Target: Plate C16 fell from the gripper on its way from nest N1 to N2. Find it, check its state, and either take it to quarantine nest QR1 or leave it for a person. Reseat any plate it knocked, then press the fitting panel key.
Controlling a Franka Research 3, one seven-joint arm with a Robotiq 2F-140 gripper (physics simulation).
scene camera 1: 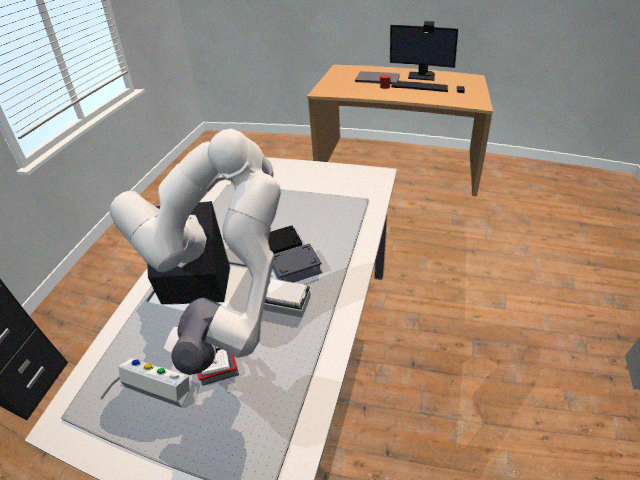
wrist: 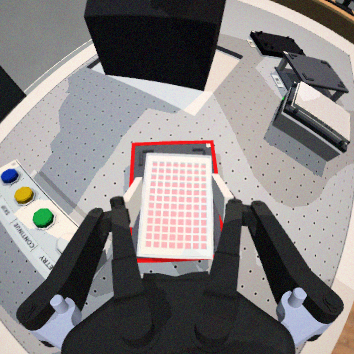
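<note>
A white plate with pink wells [scene camera 1: 220, 360] [wrist: 176, 205] is upright and level over the red-edged nest [scene camera 1: 233, 372] [wrist: 172, 143]; I cannot tell whether it touches the nest. My gripper [wrist: 176, 185] is shut on this plate, with a pale fingertip on each long side. In the scene view the arm's wrist hides most of the fingers. A white-topped plate [scene camera 1: 287, 292] [wrist: 322, 111] lies on a grey block nest at the right of the wrist view; its exact seating is unclear. The key panel [scene camera 1: 154, 383] has a blue key [wrist: 9, 176], a yellow key [wrist: 23, 195] and a green key [wrist: 43, 218].
A dark raised platform [scene camera 1: 297, 261] [wrist: 317, 70] and a flat black nest [scene camera 1: 285, 238] [wrist: 276, 43] stand beyond the white-topped plate. A large black box [scene camera 1: 188, 286] [wrist: 152, 47] stands behind the held plate. A cable runs from the panel's left end.
</note>
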